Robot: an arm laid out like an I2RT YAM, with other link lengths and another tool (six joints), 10 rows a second.
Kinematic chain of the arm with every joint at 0, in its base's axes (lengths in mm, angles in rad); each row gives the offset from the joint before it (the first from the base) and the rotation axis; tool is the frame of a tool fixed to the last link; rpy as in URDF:
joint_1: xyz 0 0 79.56 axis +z
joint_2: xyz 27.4 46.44 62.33 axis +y
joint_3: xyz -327.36 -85.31 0 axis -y
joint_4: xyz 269.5 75.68 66 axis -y
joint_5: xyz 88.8 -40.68 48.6 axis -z
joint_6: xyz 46.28 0 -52.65 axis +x
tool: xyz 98 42 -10 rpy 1.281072 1.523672 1.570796
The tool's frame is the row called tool.
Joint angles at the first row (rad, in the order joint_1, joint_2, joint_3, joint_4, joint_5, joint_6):
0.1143 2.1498 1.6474 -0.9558 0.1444 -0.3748
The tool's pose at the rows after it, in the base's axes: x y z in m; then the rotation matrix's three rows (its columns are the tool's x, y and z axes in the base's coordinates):
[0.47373, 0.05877, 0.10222], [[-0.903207, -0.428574, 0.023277], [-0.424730, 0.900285, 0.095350], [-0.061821, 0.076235, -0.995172]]
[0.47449, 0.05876, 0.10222], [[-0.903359, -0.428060, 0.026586], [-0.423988, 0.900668, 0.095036], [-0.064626, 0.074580, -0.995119]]
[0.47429, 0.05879, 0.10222], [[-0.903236, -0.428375, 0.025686], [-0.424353, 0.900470, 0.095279], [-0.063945, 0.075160, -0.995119]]
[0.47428, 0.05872, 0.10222], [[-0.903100, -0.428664, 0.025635], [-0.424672, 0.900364, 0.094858], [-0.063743, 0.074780, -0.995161]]
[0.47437, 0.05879, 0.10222], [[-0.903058, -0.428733, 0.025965], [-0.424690, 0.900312, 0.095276], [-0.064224, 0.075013, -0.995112]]
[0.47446, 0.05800, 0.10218], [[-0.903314, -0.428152, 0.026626], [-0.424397, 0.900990, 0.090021], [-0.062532, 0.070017, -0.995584]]
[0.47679, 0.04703, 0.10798], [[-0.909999, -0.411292, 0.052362], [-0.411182, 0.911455, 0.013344], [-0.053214, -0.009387, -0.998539]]
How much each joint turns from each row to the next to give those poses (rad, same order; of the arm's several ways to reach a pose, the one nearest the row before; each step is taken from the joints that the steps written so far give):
-0.0008 0.0065 0.0000 0.0214 0.0378 -0.0034
0.0000 0.0000 0.0000 0.0030 0.0007 0.0007
0.0000 0.0000 0.0000 -0.0007 -0.0004 -0.0004
0.0000 0.0000 0.0000 0.0000 0.0004 -0.0003
0.0000 0.0000 0.0000 0.0003 -0.0004 0.0000
0.0000 0.0000 0.0000 0.0000 0.0054 0.0000
0.0011 -0.0130 0.0004 0.0004 0.0805 0.0099

